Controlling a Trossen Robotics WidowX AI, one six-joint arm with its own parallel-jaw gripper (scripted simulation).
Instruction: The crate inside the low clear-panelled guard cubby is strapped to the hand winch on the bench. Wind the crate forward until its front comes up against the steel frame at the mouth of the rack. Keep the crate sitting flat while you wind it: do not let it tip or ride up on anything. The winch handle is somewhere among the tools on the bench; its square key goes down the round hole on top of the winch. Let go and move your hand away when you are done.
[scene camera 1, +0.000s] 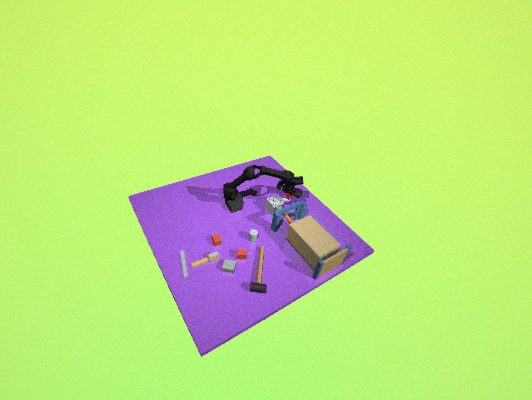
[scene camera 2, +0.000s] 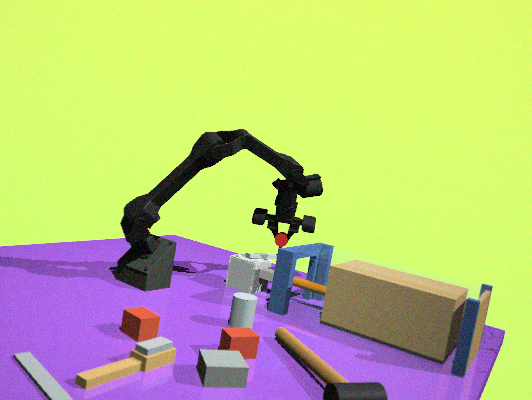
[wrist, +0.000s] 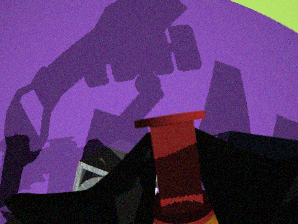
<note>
I see my gripper (scene camera 2: 281, 243), a wooden brush (scene camera 2: 148, 355) and a grey winch (scene camera 2: 243, 273).
My gripper also shows in the wrist view (wrist: 170, 135). The grey winch shows as well in the wrist view (wrist: 90, 170). The wrist view misses the wooden brush: it is out of frame.
</note>
